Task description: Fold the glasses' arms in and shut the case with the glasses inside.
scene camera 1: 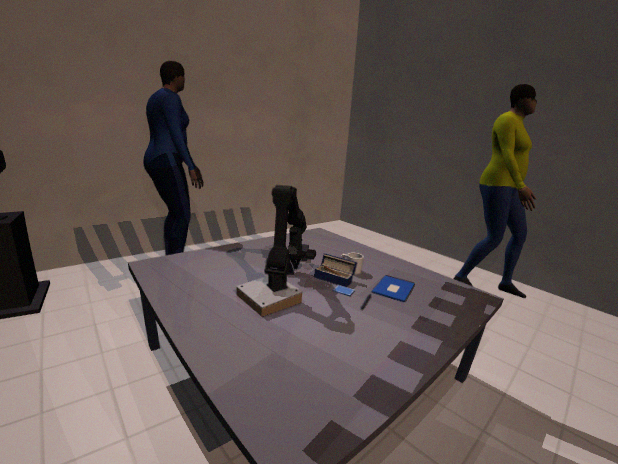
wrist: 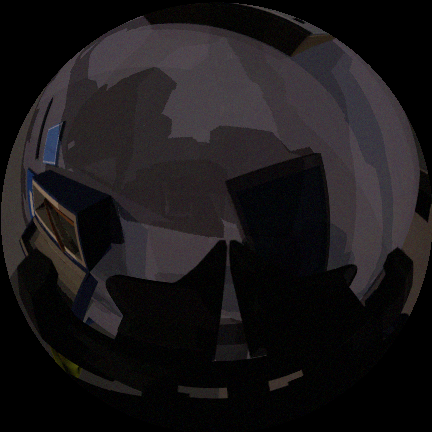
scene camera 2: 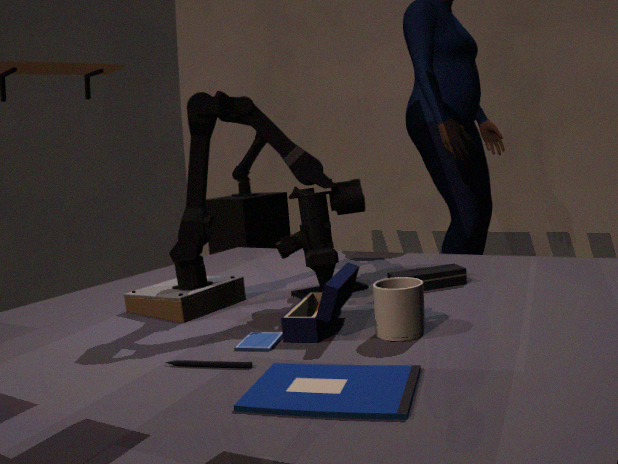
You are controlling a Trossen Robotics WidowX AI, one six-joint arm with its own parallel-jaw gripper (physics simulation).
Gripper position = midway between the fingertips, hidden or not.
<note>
On the table rest a beige cup (scene camera 2: 399,313) and a dark flat box (scene camera 2: 443,276). I also see my gripper (scene camera 2: 325,294).
My gripper shows as well in the wrist view (wrist: 226,245).
</note>
